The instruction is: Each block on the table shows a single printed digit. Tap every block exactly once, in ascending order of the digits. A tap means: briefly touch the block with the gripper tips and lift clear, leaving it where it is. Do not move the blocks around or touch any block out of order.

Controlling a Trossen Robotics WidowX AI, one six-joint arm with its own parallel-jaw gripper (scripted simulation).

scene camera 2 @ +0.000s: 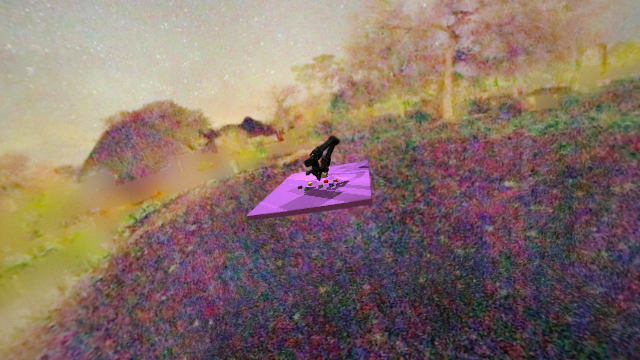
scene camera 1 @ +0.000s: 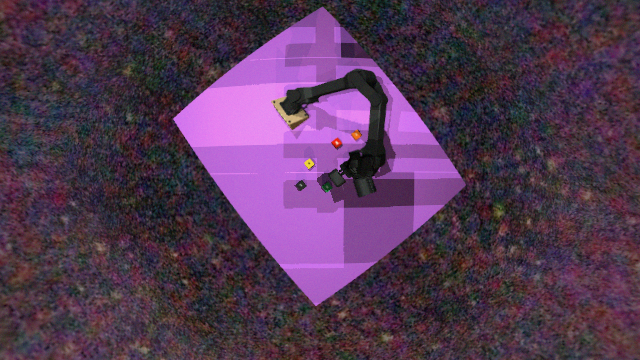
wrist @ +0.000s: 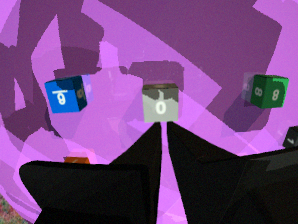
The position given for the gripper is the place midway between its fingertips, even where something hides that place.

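Note:
Shut and holding nothing, the gripper (wrist: 163, 127) shares the scene with a green block (wrist: 267, 92) and a blue block (wrist: 67, 95).

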